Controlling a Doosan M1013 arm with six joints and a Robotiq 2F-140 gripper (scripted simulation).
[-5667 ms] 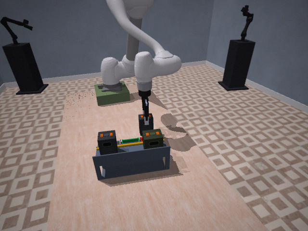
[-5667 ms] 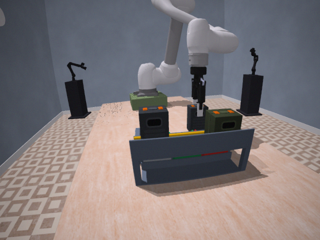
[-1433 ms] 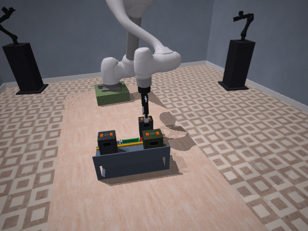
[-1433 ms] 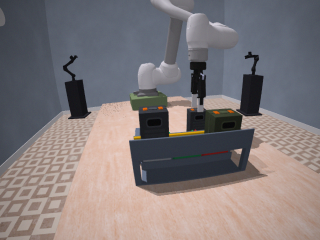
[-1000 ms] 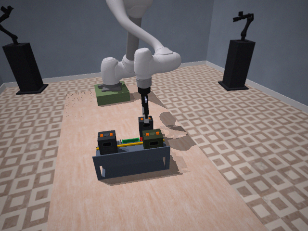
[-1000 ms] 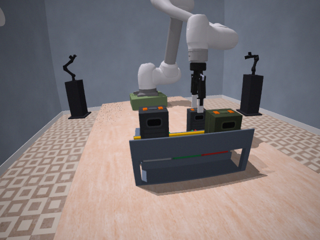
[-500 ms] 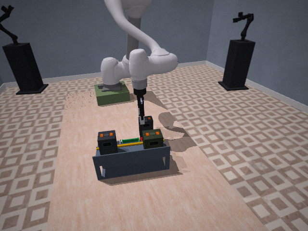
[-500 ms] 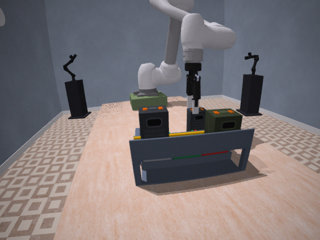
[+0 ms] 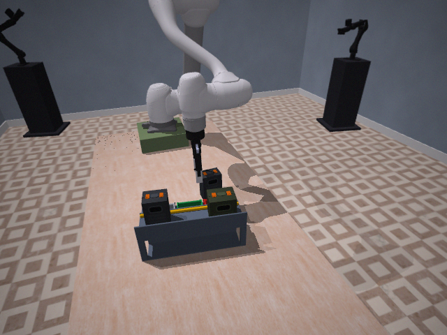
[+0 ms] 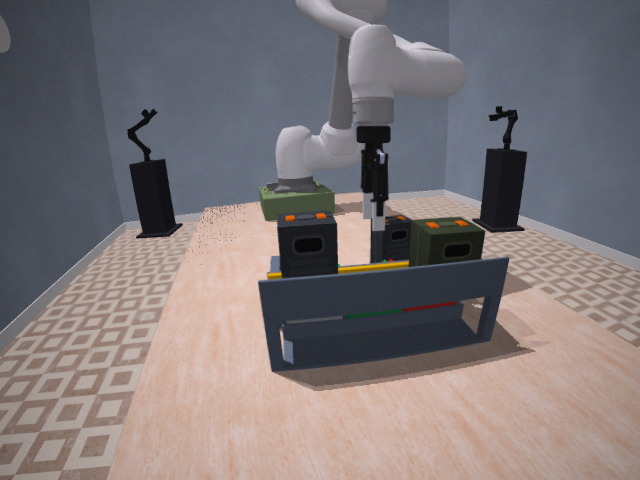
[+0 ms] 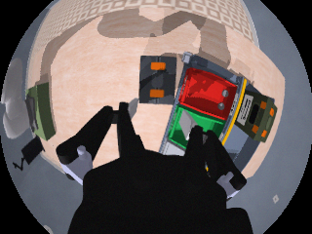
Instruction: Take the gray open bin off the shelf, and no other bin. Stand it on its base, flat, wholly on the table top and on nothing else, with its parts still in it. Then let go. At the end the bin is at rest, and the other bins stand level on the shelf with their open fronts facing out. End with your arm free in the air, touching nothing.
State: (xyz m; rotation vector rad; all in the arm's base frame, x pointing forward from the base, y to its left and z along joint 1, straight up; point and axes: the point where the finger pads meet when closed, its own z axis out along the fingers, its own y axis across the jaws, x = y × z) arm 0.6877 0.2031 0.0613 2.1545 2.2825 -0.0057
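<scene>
Now: the gray open bin 160 mm to the right of my hand, 150 mm ahead of it and 110 mm below it. The rest, counted from my hand: yellow rail 200 mm ahead, 50 mm below, 40 mm to the right; red bin 140 mm ahead, 110 mm below, 70 mm to the left; green bin 140 mm ahead, 110 mm below, 40 mm to the right.
</scene>
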